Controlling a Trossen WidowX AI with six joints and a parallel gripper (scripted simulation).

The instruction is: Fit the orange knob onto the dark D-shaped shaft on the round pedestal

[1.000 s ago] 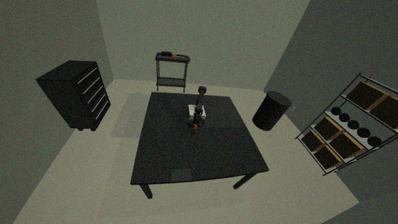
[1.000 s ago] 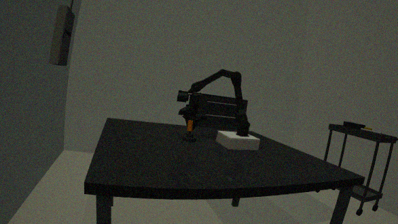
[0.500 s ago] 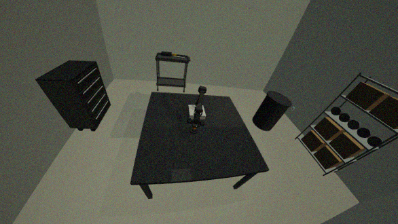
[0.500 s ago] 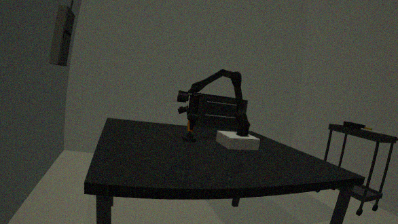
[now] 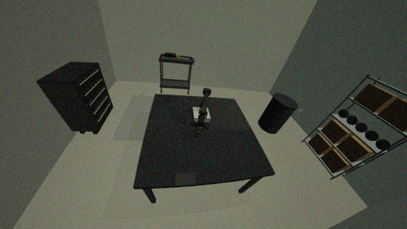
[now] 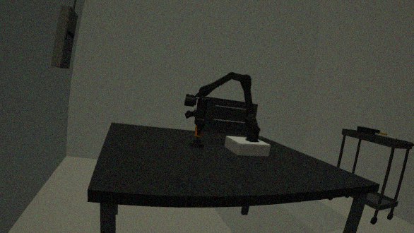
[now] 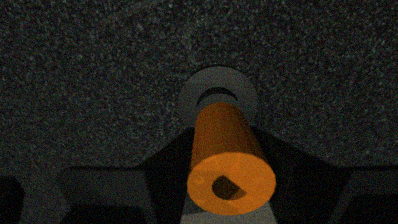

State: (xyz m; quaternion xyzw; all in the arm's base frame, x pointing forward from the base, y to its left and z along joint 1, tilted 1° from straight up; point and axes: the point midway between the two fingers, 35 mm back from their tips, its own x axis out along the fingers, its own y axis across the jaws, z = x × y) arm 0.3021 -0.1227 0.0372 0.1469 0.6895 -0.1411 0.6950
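Now: the orange knob 20 mm above my gripper tip. From my gripper tip the other things lie so: round pedestal: 40 mm below.
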